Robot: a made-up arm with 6 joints. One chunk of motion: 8 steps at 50 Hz.
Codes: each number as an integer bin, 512 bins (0 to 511) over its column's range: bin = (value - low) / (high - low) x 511, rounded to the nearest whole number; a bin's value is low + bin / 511 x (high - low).
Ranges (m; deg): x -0.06..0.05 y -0.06..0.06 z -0.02..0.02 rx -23..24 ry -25..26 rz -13..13
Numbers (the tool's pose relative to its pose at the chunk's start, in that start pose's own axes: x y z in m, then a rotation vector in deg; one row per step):
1: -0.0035 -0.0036 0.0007 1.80 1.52 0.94
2: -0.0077 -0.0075 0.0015 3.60 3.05 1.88
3: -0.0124 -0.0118 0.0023 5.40 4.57 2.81
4: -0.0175 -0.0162 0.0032 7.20 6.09 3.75
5: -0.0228 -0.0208 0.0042 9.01 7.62 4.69
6: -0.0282 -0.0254 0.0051 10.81 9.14 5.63
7: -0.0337 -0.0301 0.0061 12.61 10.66 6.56
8: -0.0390 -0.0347 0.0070 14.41 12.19 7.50
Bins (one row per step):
1: 262 240 264 270 266 274
2: 243 224 275 289 281 292
3: 221 205 285 309 296 311
4: 197 187 296 328 312 329
5: 173 167 309 348 327 348
6: 148 147 321 368 342 366
7: 122 127 333 387 357 384
8: 98 108 345 407 373 403

